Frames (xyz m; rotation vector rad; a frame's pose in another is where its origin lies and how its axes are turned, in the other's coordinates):
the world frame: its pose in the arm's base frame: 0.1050 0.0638 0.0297 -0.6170 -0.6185 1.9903
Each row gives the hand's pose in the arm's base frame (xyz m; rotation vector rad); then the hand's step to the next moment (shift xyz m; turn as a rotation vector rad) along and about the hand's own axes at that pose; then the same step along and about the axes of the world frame.
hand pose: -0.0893 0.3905 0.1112 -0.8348 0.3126 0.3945
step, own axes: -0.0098 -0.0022 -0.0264 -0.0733 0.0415 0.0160
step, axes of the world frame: -0.0142 0.0243 0.0026 0.0528 0.0330 0.0589
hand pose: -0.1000 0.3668 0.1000 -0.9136 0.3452 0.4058
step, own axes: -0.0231 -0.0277 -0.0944 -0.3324 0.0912 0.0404
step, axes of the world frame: -0.0731 0.0690 0.0104 0.1426 0.1266 0.2900
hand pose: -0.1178 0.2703 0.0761 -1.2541 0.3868 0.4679
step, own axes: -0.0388 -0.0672 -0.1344 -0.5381 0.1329 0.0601
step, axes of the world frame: -0.1391 0.0415 0.0549 0.2180 0.1971 0.4738
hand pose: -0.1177 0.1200 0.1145 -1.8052 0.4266 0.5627
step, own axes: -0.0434 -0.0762 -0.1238 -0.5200 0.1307 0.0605
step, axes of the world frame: -0.1157 -0.0482 0.0855 0.2132 0.1923 0.4568
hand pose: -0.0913 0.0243 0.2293 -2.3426 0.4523 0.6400
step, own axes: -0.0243 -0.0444 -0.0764 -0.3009 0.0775 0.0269
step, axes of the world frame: -0.0402 -0.0647 0.0509 0.1158 0.1103 0.2677
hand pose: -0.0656 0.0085 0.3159 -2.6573 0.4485 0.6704
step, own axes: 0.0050 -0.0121 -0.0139 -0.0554 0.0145 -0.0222
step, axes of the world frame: -0.0050 -0.0184 -0.0008 0.0027 0.0045 0.0612
